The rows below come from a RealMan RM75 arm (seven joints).
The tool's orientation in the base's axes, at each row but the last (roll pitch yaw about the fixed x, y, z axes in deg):
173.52, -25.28, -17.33
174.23, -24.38, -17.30
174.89, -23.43, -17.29
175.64, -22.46, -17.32
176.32, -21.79, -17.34
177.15, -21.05, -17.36
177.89, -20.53, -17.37
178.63, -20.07, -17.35
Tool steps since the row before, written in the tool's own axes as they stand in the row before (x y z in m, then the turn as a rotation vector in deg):
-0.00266, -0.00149, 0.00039, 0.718, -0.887, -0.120
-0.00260, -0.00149, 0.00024, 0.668, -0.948, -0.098
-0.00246, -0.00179, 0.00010, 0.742, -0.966, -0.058
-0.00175, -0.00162, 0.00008, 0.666, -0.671, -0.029
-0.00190, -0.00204, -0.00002, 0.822, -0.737, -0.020
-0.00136, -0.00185, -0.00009, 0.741, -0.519, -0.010
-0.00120, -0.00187, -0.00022, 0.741, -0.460, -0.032
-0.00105, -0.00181, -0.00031, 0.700, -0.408, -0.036
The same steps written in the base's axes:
-0.00164, 0.00202, -0.00164, 0.879, 0.663, 0.324
-0.00167, 0.00205, -0.00143, 0.863, 0.729, 0.278
-0.00153, 0.00233, -0.00122, 0.948, 0.718, 0.269
-0.00099, 0.00199, -0.00086, 0.795, 0.455, 0.234
-0.00104, 0.00246, -0.00081, 0.958, 0.473, 0.280
-0.00066, 0.00215, -0.00049, 0.820, 0.287, 0.251
-0.00056, 0.00214, -0.00028, 0.795, 0.234, 0.274
-0.00049, 0.00206, -0.00011, 0.741, 0.197, 0.265

